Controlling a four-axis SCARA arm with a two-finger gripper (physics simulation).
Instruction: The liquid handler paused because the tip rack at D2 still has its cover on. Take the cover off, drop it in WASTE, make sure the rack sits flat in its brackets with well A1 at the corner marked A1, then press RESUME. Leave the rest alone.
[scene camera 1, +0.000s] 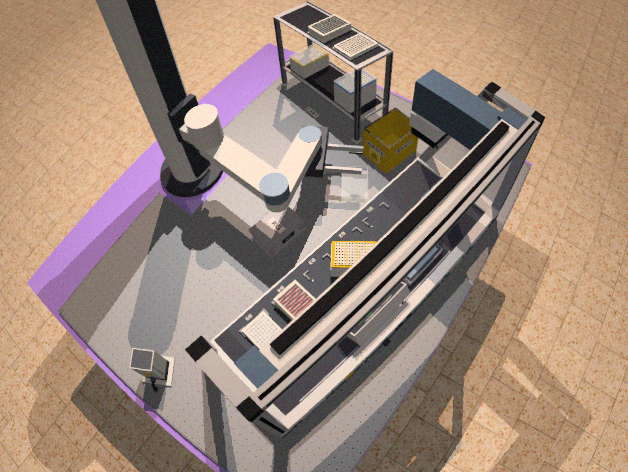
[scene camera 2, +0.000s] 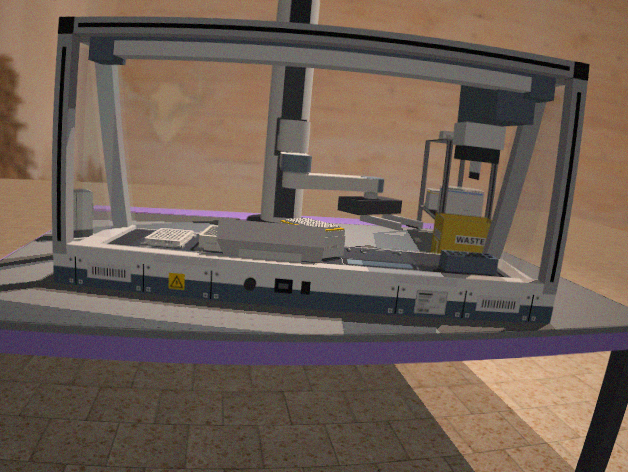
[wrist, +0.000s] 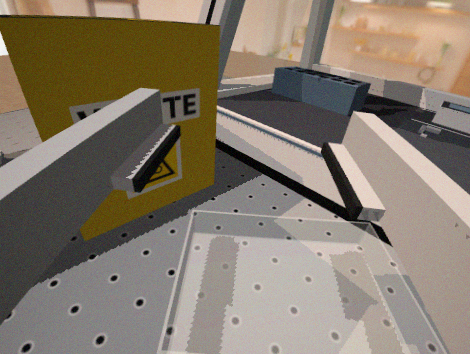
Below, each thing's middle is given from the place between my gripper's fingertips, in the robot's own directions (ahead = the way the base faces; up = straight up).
My hand is 2 cm short of the yellow WASTE bin (scene camera 1: 389, 136), 16 cm to the right of it and 3 cm above it.
